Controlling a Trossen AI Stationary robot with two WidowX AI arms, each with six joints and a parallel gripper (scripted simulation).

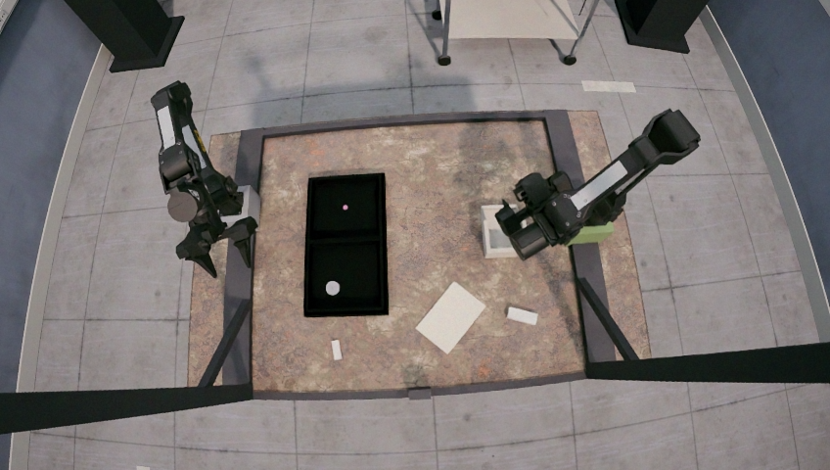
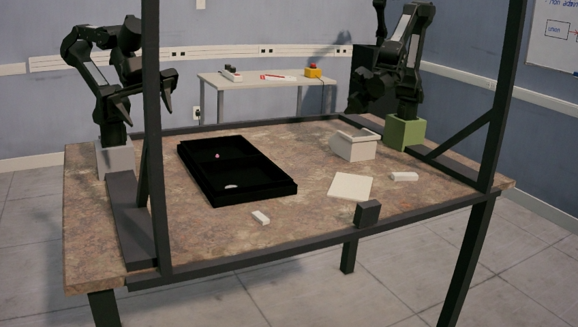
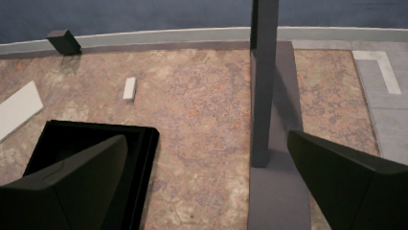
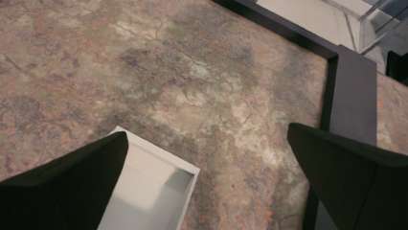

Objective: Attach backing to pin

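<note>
Now: the pink rubber backing 21 cm to the right of my left hand, 21 cm below it and 21 cm ahead of it. Round my left hand: flat white card: 49 cm to the right, 22 cm below, 7 cm behind; then pin: 21 cm below, 19 cm to the right, 1 cm behind; then black tray: 22 cm to the right, 20 cm below, 11 cm ahead.
</note>
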